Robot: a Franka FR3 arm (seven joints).
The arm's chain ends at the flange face. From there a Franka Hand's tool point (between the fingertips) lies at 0.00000 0.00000 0.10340 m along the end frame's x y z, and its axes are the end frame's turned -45 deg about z.
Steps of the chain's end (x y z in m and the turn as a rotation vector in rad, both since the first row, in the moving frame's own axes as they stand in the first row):
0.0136, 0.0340, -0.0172, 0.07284, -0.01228, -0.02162
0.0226, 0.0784, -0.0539, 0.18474, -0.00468, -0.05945
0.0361, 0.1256, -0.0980, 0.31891, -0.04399, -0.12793
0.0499, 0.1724, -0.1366, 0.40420, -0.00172, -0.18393
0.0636, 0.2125, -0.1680, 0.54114, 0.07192, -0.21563
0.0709, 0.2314, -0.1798, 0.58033, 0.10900, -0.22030
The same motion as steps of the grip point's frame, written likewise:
-0.0101, 0.0274, -0.0175, 0.06019, 0.04282, -0.02162
-0.0268, 0.0573, -0.0557, 0.13394, 0.12732, -0.05945
-0.0453, 0.0871, -0.1033, 0.25661, 0.19440, -0.12793
-0.0608, 0.1258, -0.1449, 0.28703, 0.28460, -0.18393
-0.0666, 0.1582, -0.1830, 0.33179, 0.43350, -0.21563
-0.0700, 0.1762, -0.1972, 0.33328, 0.48743, -0.22030

